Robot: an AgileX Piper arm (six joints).
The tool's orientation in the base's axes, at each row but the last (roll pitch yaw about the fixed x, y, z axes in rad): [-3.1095 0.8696 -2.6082]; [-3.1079 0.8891 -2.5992]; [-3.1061 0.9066 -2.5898]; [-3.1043 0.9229 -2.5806]
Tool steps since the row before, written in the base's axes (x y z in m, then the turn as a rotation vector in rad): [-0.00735 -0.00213 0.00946 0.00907 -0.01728 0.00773]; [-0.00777 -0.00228 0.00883 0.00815 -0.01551 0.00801]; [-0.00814 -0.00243 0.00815 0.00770 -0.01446 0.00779]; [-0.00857 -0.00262 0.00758 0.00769 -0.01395 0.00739]
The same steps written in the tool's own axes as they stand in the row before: [-0.00245 0.00152 -0.01182 -0.00528 -0.01967 -0.00510]; [-0.00192 0.00166 -0.01171 -0.00557 -0.01768 -0.00525]; [-0.00136 0.00179 -0.01156 -0.00550 -0.01654 -0.00502]; [-0.00082 0.00191 -0.01155 -0.00534 -0.01609 -0.00459]
